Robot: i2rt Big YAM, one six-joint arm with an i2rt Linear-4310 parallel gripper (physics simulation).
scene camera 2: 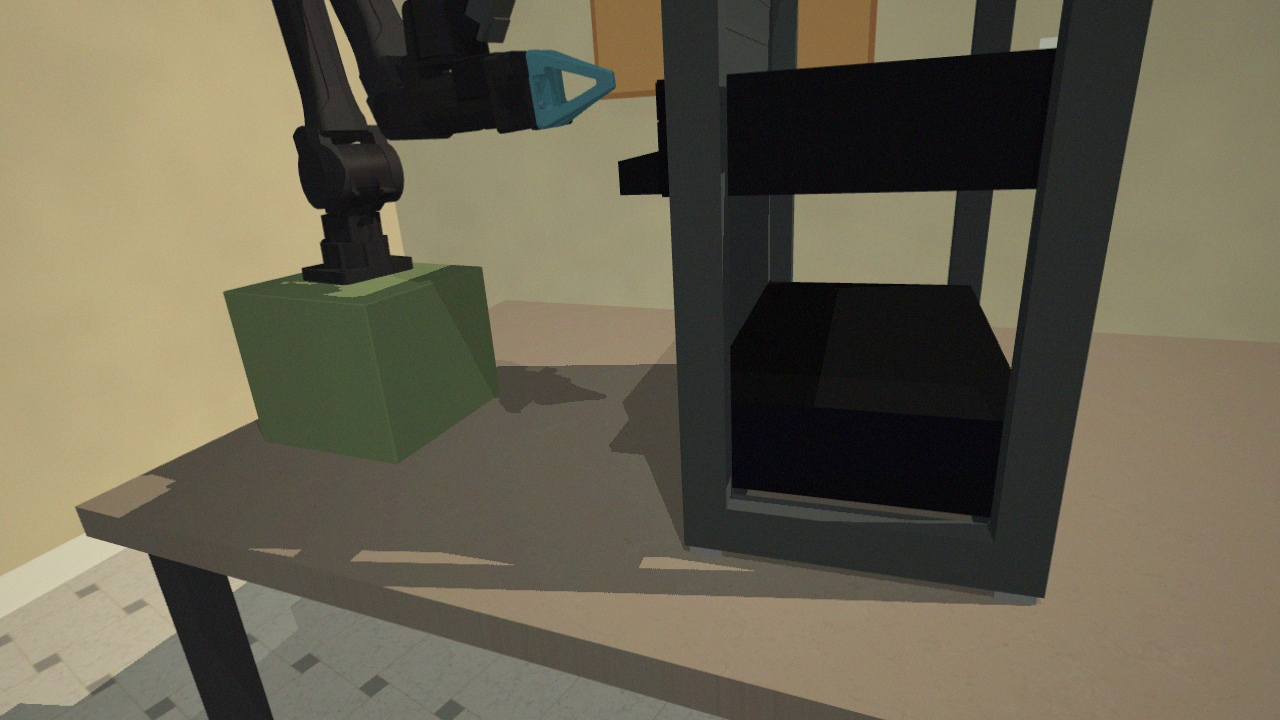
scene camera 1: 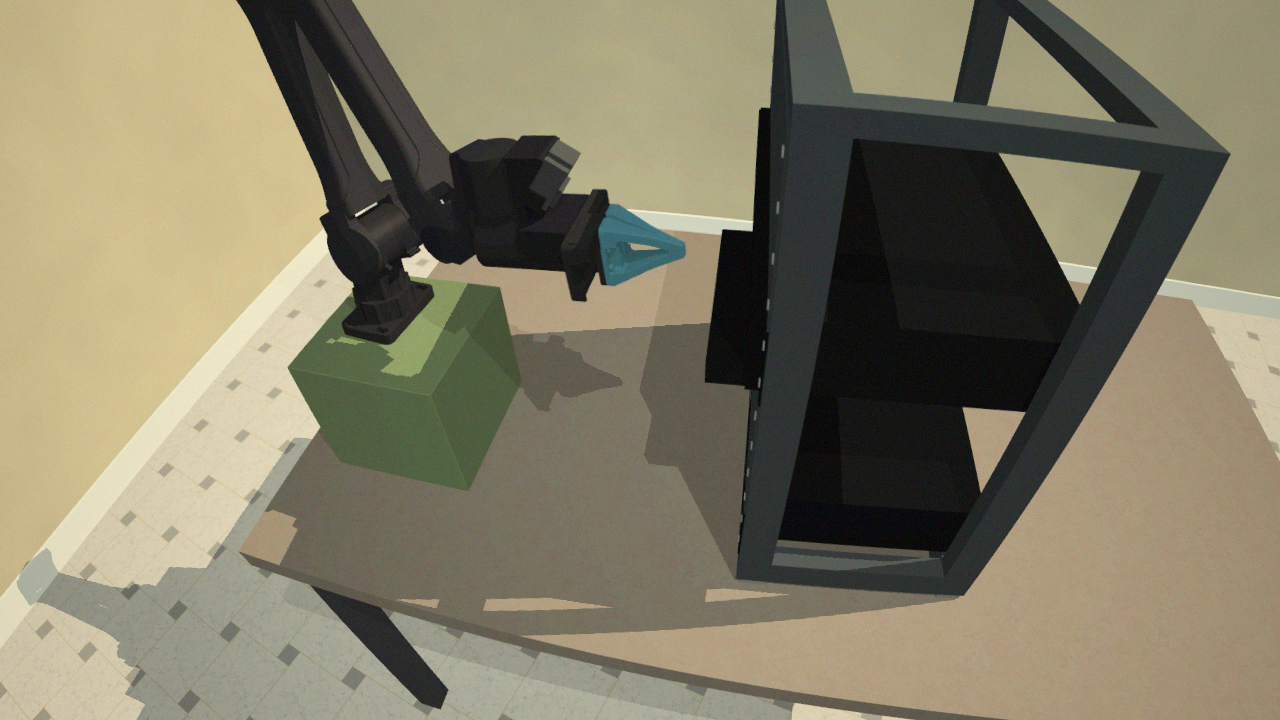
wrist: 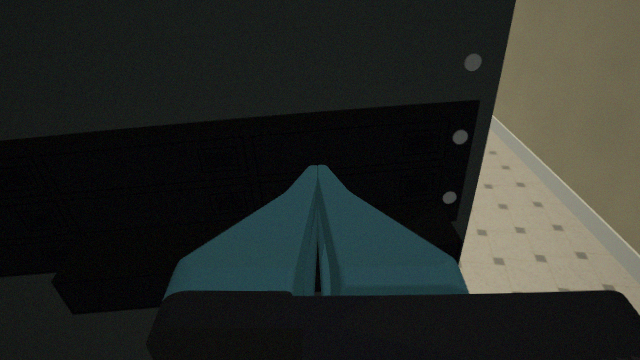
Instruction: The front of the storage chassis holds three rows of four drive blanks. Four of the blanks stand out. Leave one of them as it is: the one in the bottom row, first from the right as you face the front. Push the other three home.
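Pixels of known places: gripper, fingertip midpoint: (scene camera 2: 614,79) (scene camera 1: 685,250) (wrist: 317,180); arm's base, origin of the base link: (scene camera 2: 360,273) (scene camera 1: 390,313).
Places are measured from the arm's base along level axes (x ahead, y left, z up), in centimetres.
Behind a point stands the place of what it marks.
The black storage chassis (scene camera 1: 939,295) @(z 20.7, x 67.8, y -4.1 cm) (scene camera 2: 886,125) @(z 16.6, x 68.6, y -9.1 cm) (wrist: 150,170) @(z 18.9, x 49.1, y 4.5 cm) sits in the upper part of a dark rack. Its front faces the arm, and the outlines of drive blanks show faintly in the wrist view. A black projection (scene camera 1: 733,308) @(z 14.8, x 49.1, y -4.2 cm) (scene camera 2: 640,175) @(z 13.7, x 50.1, y -11.8 cm) (wrist: 110,290) @(z 13.8, x 45.2, y 6.6 cm) stands out low on the front, at the bottom row; it is too dark to tell its separate blanks apart. My gripper (scene camera 1: 683,249) @(z 21.3, x 44.4, y -4.9 cm) (scene camera 2: 613,82) @(z 21.3, x 44.4, y -4.9 cm) (wrist: 317,180) @(z 21.3, x 44.4, y -4.9 cm) is shut and empty. Its teal tips point at the chassis front, a short gap away and above the projection in scene camera 2. The fingers hide part of the lower rows in the wrist view.
The rack's dark frame (scene camera 1: 787,358) @(z 19.1, x 55.6, y -14.3 cm) (scene camera 2: 699,358) @(z -0.7, x 55.9, y -14.2 cm) (wrist: 487,75) @(z 22.1, x 53.8, y -13.8 cm) surrounds the chassis. A second black box (scene camera 1: 886,483) @(z -5.9, x 68.9, y -5.1 cm) (scene camera 2: 859,447) @(z -9.4, x 68.0, y -8.6 cm) sits low in the rack. The arm stands on a green block (scene camera 1: 402,429) @(z -8.0, x 7.9, y -12.8 cm) (scene camera 2: 313,367) @(z -8.3, x 4.6, y -13.2 cm) on the brown table (scene camera 1: 1074,537) @(z -20.0, x 99.2, y 3.1 cm) (scene camera 2: 581,617) @(z -20.0, x 49.7, y -25.8 cm).
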